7 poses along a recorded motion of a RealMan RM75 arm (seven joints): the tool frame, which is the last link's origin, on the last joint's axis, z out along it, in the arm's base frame.
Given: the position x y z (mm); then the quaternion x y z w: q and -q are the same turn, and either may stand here.
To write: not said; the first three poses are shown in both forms.
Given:
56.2 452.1 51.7 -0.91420 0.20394 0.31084 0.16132
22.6 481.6 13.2 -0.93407 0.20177 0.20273 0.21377
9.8 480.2 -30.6 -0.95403 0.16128 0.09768 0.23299
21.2 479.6 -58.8 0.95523 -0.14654 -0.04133 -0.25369
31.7 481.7 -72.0 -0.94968 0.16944 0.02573 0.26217
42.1 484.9 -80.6 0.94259 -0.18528 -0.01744 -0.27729
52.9 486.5 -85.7 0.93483 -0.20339 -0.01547 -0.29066
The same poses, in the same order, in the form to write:
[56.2 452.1 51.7], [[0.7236 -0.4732 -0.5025], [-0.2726 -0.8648 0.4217], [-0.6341 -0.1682 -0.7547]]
[22.6 481.6 13.2], [[0.8364 -0.4636 -0.2925], [-0.2903 -0.8272 0.4812], [-0.4650 -0.3175 -0.8264]]
[9.8 480.2 -30.6], [[0.9289 -0.3532 -0.1112], [-0.2622 -0.8394 0.4761], [-0.2615 -0.4130 -0.8723]]
[21.2 479.6 -58.8], [[0.9536 -0.3009 -0.0046], [-0.2590 -0.8283 0.4968], [-0.1533 -0.4725 -0.8679]]
[31.7 481.7 -72.0], [[0.9413 -0.3353 0.0400], [-0.3083 -0.8051 0.5067], [-0.1377 -0.4892 -0.8612]]
[42.1 484.9 -80.6], [[0.9307 -0.3590 0.0699], [-0.3396 -0.7776 0.5292], [-0.1356 -0.5163 -0.8456]]
[52.9 486.5 -85.7], [[0.9168 -0.3893 0.0893], [-0.3713 -0.7483 0.5497], [-0.1472 -0.5371 -0.8306]]

